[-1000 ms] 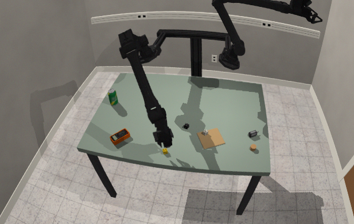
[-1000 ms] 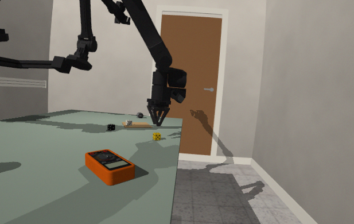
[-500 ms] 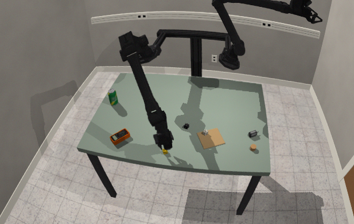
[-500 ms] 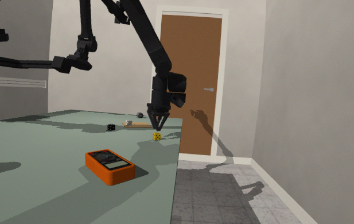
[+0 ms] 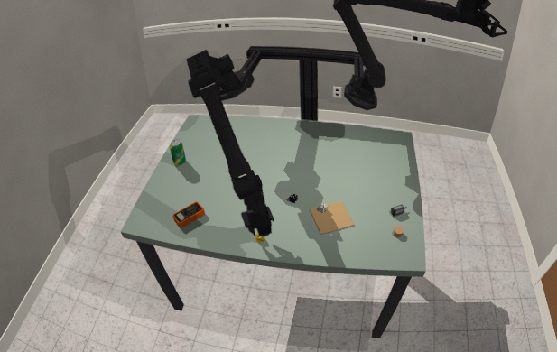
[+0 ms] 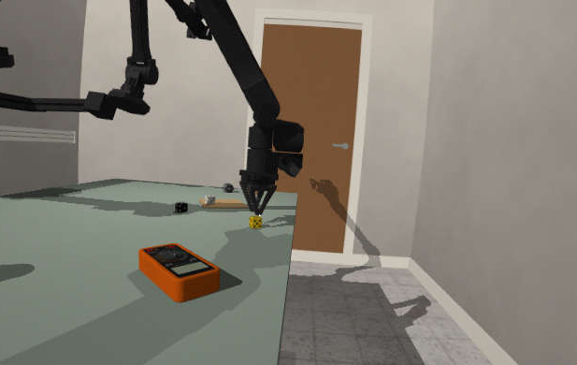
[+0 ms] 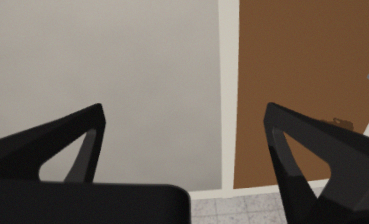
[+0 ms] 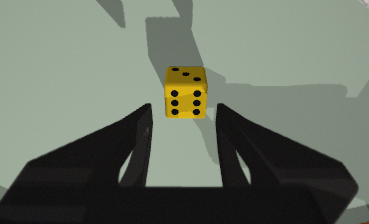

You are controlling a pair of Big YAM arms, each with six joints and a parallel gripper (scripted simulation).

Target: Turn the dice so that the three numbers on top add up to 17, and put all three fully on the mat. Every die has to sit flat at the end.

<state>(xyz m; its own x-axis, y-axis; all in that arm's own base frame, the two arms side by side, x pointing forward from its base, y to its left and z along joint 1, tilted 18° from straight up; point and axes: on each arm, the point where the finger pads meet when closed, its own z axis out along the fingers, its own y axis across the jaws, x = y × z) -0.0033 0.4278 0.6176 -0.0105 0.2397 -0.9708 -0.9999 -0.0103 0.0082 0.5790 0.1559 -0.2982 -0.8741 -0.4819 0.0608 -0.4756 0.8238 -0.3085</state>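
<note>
Right now my right hand is 30 mm above the yellow die. Also, from my right hand: black die (220 mm behind, 90 mm to the left, 30 mm below); then tan mat (150 mm behind, 250 mm to the left, 40 mm below); then white die (180 mm behind, 220 mm to the left, 30 mm below).
</note>
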